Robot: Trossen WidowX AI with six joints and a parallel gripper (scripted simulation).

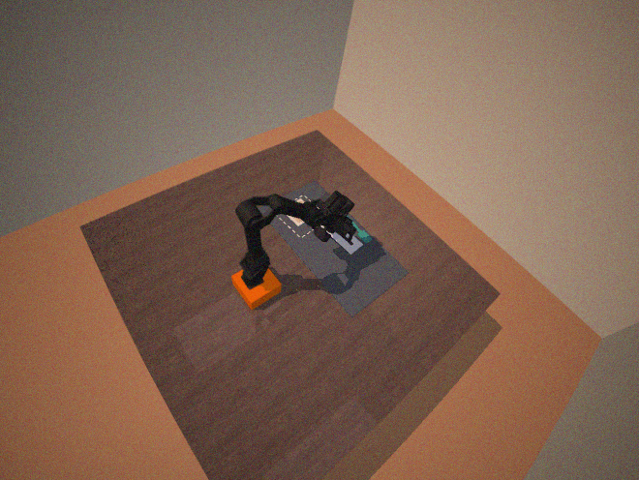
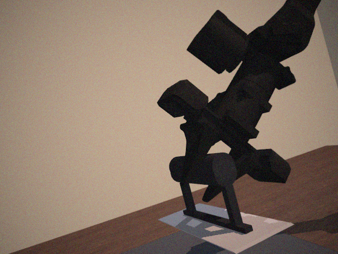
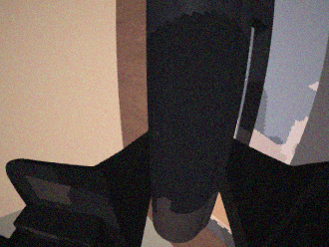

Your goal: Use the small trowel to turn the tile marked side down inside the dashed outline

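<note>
Right now my gripper tip is 10 mm past the grey mat, 10 mm to the right of it and 160 mm above it. The rest, counted from my gripper tip: slim teal tool (120 mm ahead, 140 mm below); trowel (30 mm behind, 10 mm below); cream tile (50 mm behind, 210 mm to the left, 140 mm below).
</note>
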